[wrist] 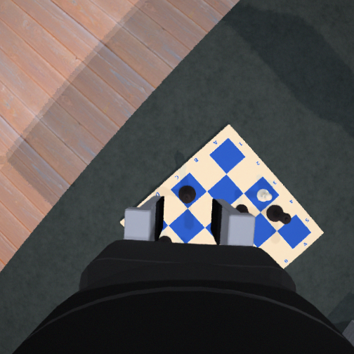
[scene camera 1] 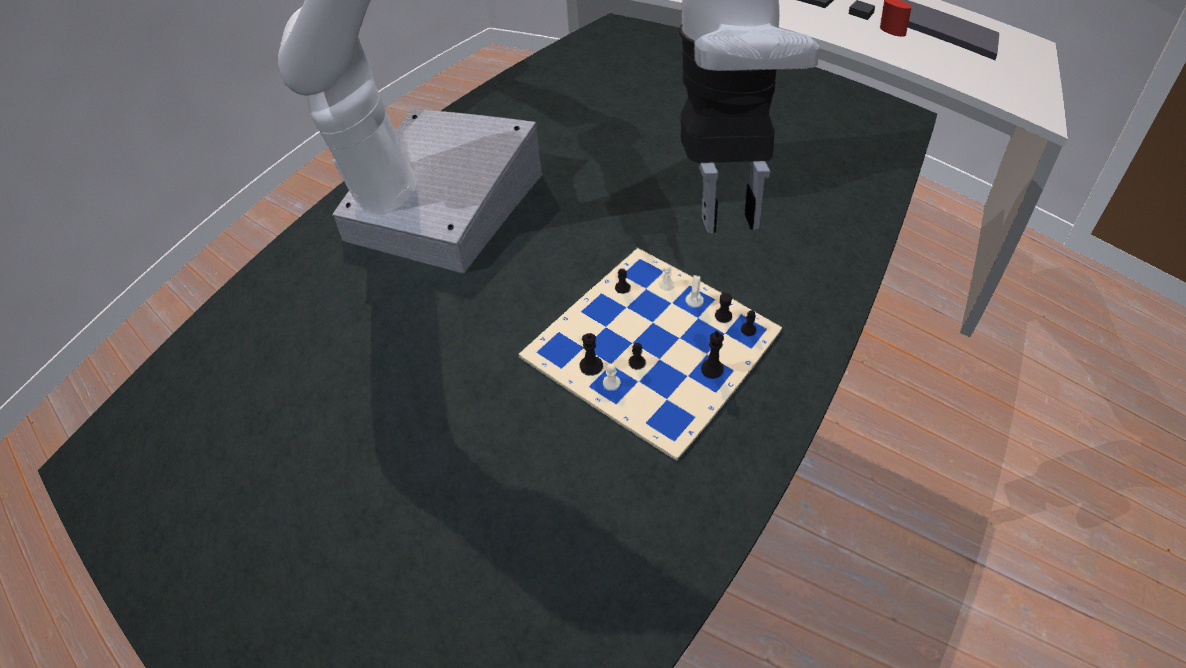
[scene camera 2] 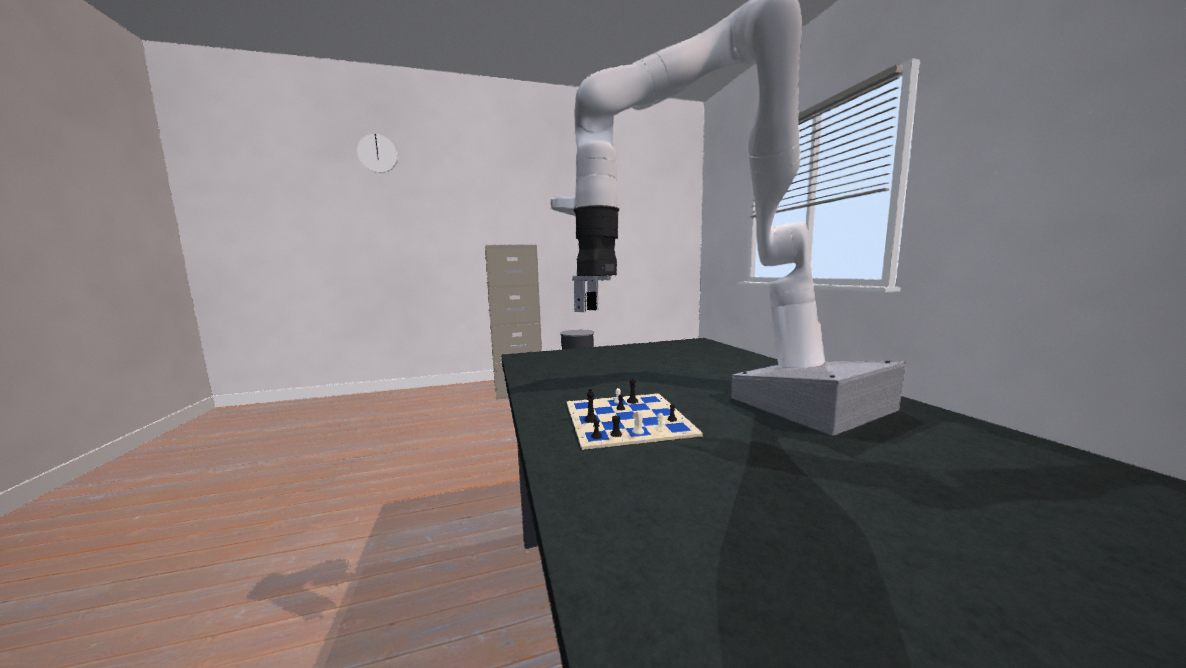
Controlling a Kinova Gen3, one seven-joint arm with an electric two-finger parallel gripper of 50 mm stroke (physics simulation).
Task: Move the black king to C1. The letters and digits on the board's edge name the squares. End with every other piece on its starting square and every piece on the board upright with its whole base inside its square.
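Frame: origin at the arm's base, x right, y ahead, z up, level; metres.
Where they show: gripper, between the fingertips: [scene camera 1: 730, 223] [scene camera 2: 586, 310]; arm's base, origin of its link: [scene camera 1: 387, 190] [scene camera 2: 800, 365].
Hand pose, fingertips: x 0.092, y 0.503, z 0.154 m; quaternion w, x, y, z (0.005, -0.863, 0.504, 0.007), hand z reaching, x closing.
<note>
Things, the pixels of their top centre, and the offset from my fingertips.
- black king, centre of its top: [scene camera 1: 717, 331] [scene camera 2: 590, 389] dx -0.006, dy -0.001, dz -0.151 m
- tall black piece, centre of its top: [scene camera 1: 588, 334] [scene camera 2: 632, 378] dx +0.039, dy -0.126, dz -0.162 m
- white pawn, centre of its top: [scene camera 1: 610, 365] dx +0.052, dy -0.096, dz -0.183 m
- black rook, centre of its top: [scene camera 1: 726, 296] [scene camera 2: 615, 416] dx -0.085, dy -0.012, dz -0.182 m
The black king [scene camera 1: 712, 358] [scene camera 2: 590, 406] [wrist: 187, 194] stands upright on the blue square C1, its base appearing inside the square. My gripper [scene camera 1: 732, 229] [scene camera 2: 585, 311] [wrist: 187, 213] is open and empty, high above the chessboard [scene camera 1: 678, 452] [scene camera 2: 583, 444] [wrist: 229, 129] and apart from the pieces. Another tall black piece [scene camera 1: 590, 356] [scene camera 2: 632, 392] [wrist: 274, 213] stands upright on A4. A white pawn [scene camera 1: 611, 379] [wrist: 264, 195] is on A3 and a black pawn [scene camera 1: 636, 356] [wrist: 242, 208] on B3. In the wrist view the gripper body hides much of the E side.
Upright along row E are a black pawn [scene camera 1: 749, 323], a black rook [scene camera 1: 723, 308] and two white pieces [scene camera 1: 695, 293] [scene camera 1: 666, 278]. Another black pawn [scene camera 1: 622, 282] [scene camera 2: 672, 413] is on D5. The robot's base block [scene camera 1: 402, 232] [scene camera 2: 863, 402] stands beside the board on the dark table top.
</note>
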